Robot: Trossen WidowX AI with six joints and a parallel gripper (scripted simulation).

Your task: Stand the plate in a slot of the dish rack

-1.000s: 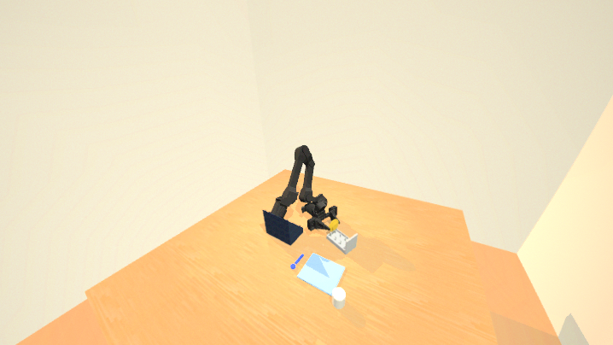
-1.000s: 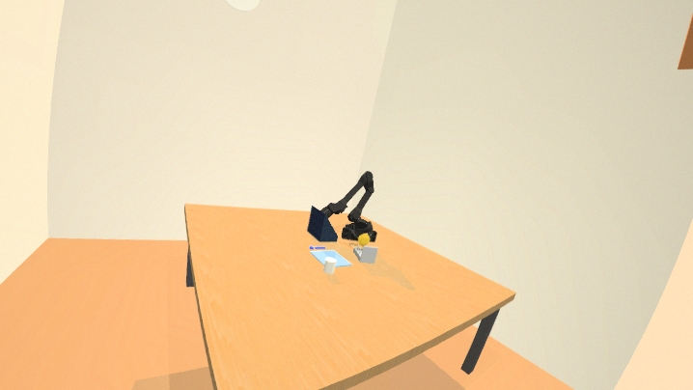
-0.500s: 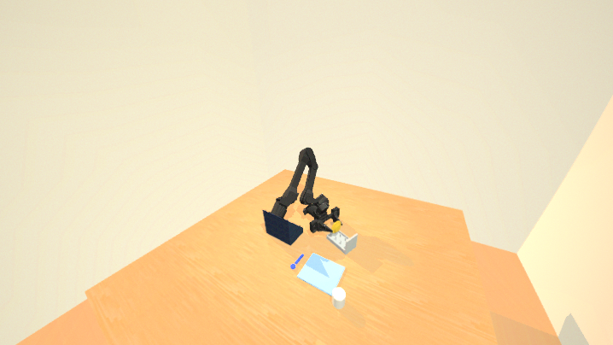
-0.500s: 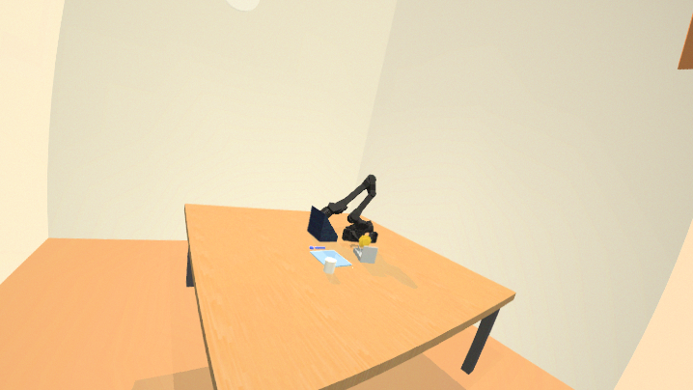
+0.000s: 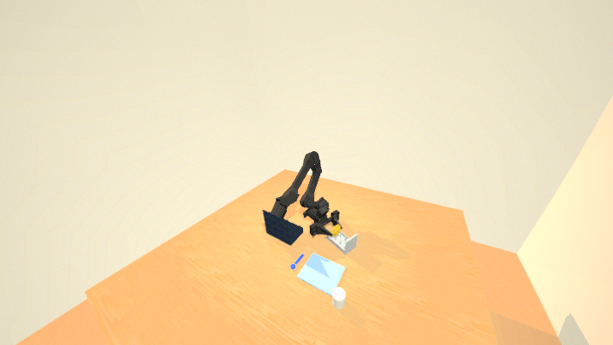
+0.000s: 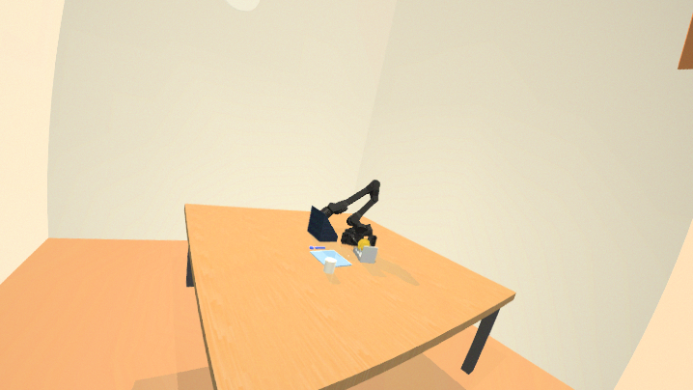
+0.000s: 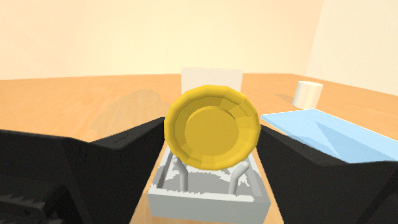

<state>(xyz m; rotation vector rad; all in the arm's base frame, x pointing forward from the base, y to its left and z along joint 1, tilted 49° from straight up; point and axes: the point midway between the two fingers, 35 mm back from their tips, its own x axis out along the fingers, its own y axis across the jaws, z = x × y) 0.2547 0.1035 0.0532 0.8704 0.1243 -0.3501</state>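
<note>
Now: the yellow plate 10 mm behind my gripper tip. From my gripper tip the other things lie so: light blue mat (20 mm ahead, 190 mm to the right, 50 mm below); blue spoon (100 mm behind, 210 mm to the right, 50 mm below); dish rack (20 mm ahead, 10 mm to the right, 30 mm below).
</note>
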